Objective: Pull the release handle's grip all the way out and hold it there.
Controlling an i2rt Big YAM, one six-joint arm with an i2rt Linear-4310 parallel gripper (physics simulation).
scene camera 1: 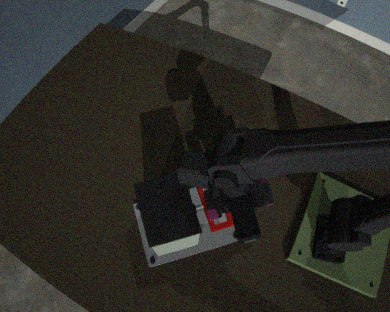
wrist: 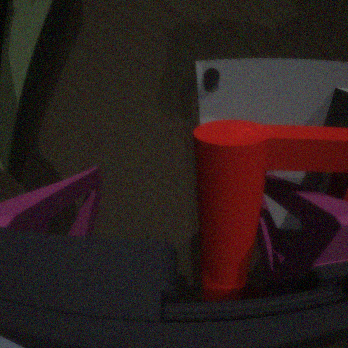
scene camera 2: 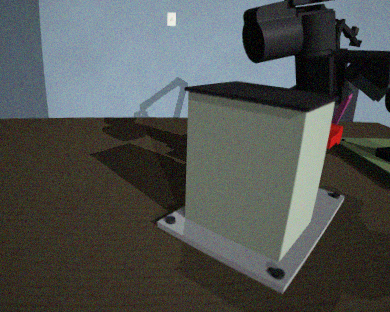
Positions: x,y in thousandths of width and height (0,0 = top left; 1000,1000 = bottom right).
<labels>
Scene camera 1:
my gripper: 617,665
grey base plate: 532,771
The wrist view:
my gripper: 499,501
grey base plate: 815,263
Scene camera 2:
grey base plate: 714,886
</labels>
